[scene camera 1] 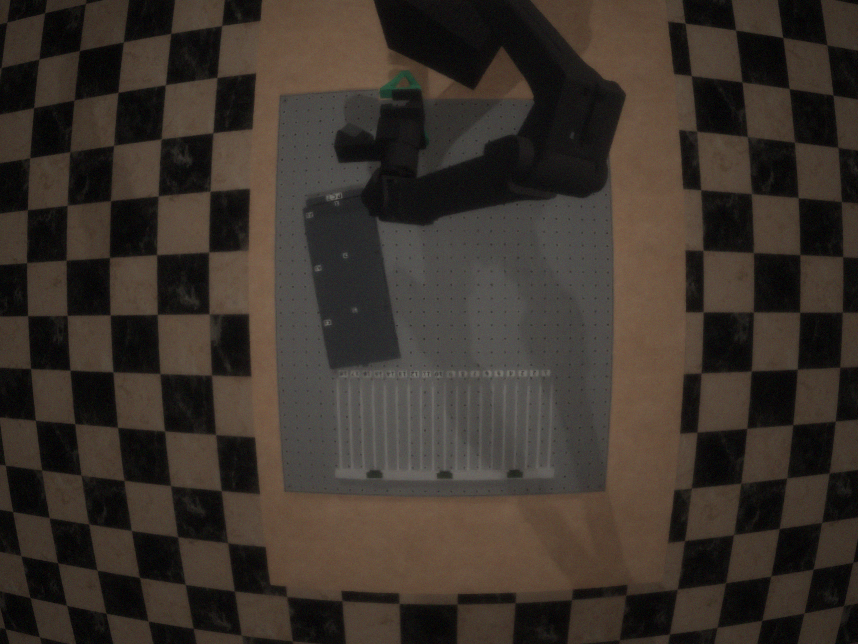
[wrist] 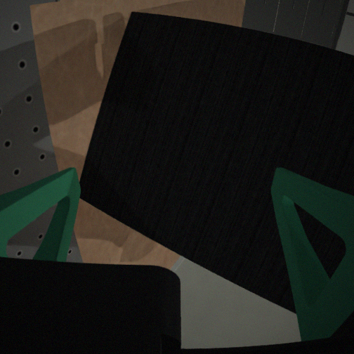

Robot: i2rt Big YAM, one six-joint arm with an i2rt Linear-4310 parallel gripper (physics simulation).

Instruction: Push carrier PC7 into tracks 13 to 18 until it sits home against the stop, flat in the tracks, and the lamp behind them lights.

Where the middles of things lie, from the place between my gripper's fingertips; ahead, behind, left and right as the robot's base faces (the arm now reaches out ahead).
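Labels:
The carrier PC7 [scene camera 1: 350, 282] is 110 mm below my hand, and it sits 340 mm ahead of my hand and 90 mm to the right of it.

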